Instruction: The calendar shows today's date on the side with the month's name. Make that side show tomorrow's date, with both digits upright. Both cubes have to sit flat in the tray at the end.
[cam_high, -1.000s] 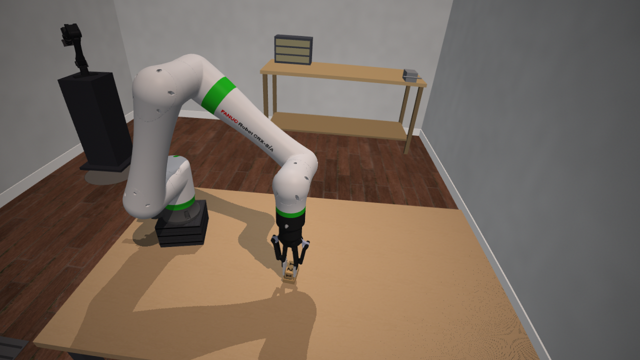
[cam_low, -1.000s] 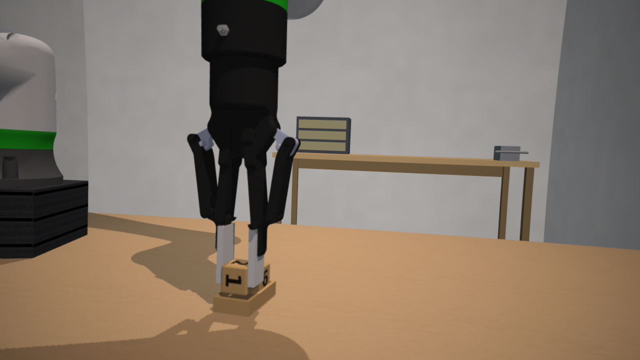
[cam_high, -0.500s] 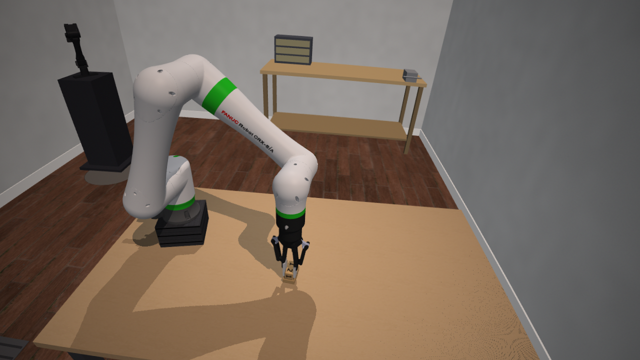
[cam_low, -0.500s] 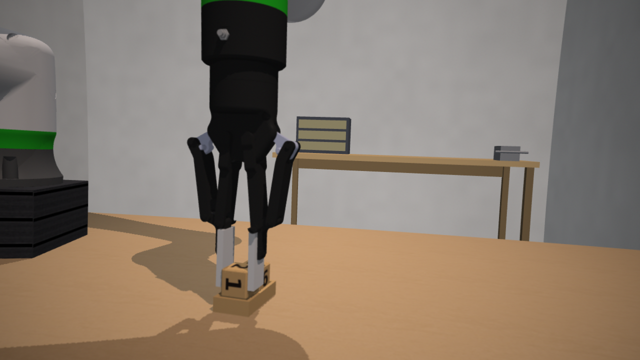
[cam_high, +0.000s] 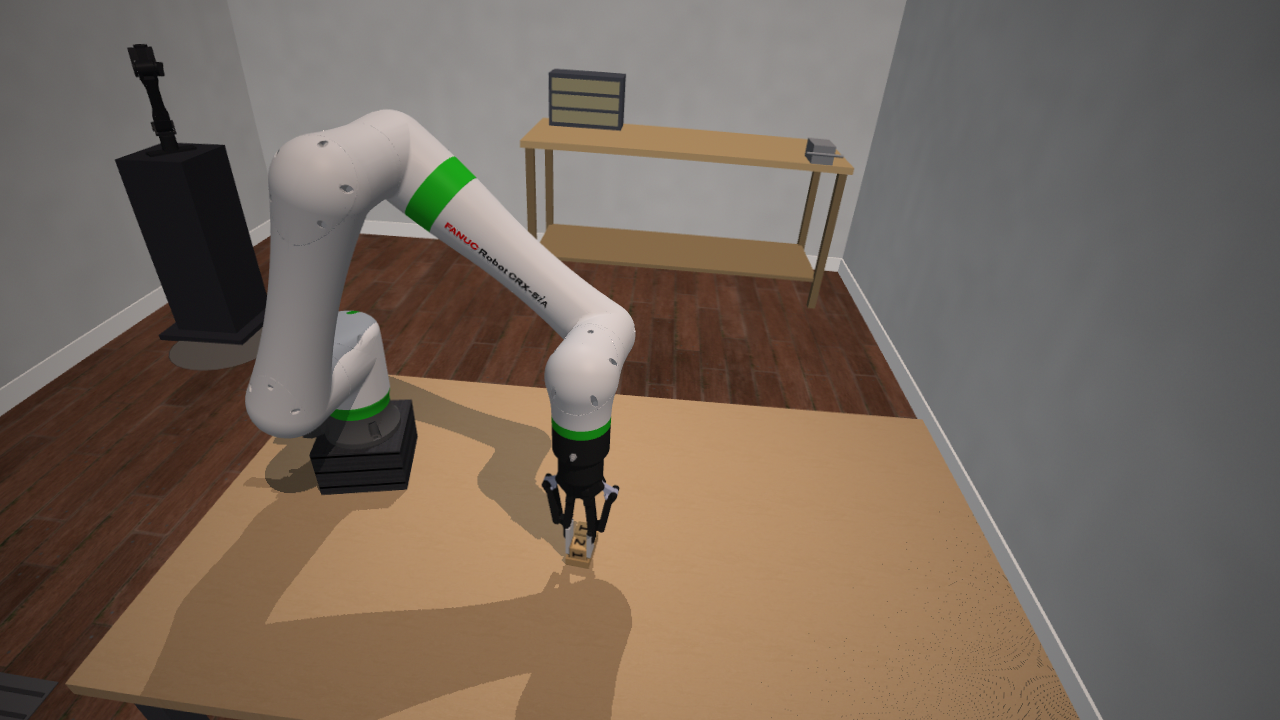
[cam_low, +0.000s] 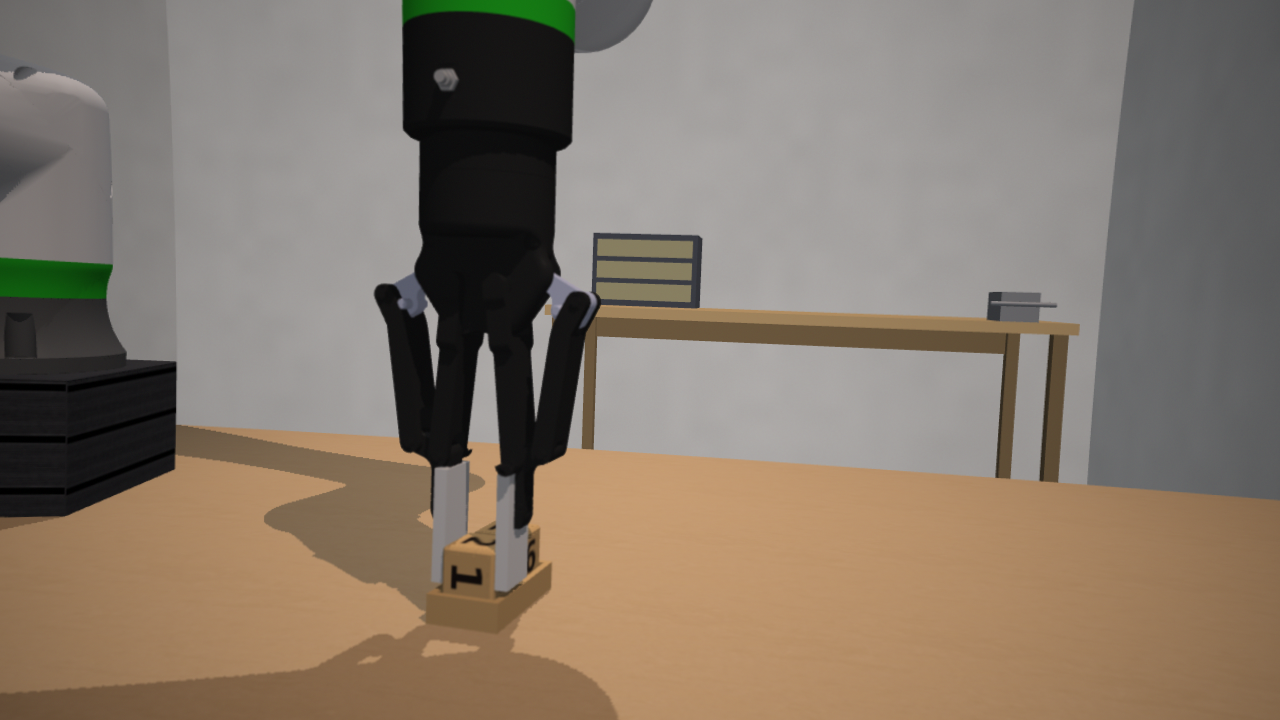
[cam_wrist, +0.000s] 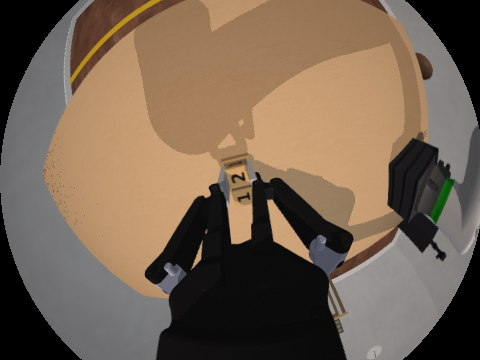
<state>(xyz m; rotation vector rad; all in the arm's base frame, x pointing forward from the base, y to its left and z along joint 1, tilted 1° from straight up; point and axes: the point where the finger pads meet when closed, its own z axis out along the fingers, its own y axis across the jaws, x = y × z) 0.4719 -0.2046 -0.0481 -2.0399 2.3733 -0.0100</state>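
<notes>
Now: hand 40 mm above the wooden tray and 20 mm to the right of it.
</notes>
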